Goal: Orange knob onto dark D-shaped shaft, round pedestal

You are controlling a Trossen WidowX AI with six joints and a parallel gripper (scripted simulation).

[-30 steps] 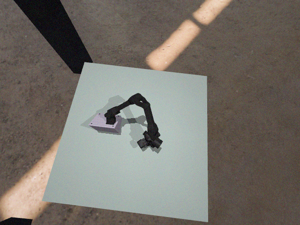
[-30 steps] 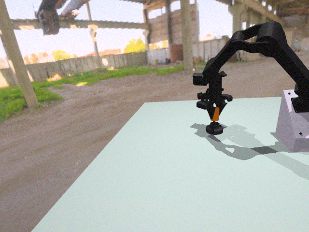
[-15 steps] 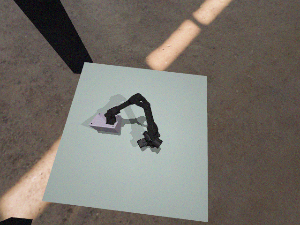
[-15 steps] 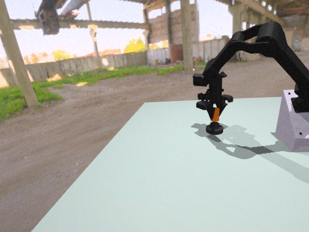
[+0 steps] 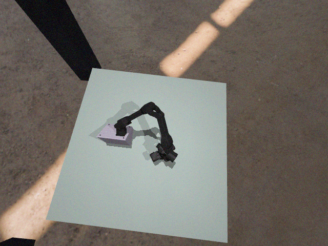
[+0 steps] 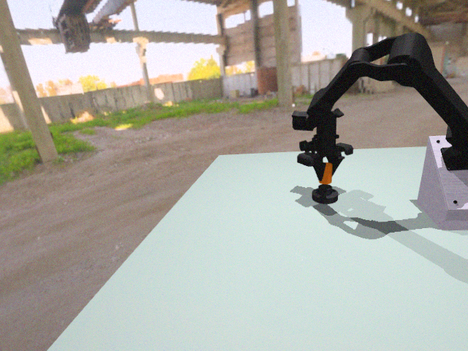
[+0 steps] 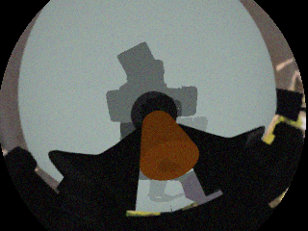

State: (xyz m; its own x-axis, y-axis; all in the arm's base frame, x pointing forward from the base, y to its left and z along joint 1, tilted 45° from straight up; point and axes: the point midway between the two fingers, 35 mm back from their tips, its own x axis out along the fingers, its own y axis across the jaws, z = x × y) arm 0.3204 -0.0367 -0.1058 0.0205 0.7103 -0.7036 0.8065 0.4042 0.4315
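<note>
My gripper tip is 2 cm below the orange knob. Round my gripper tip: dark round pedestal 4 cm below.
</note>
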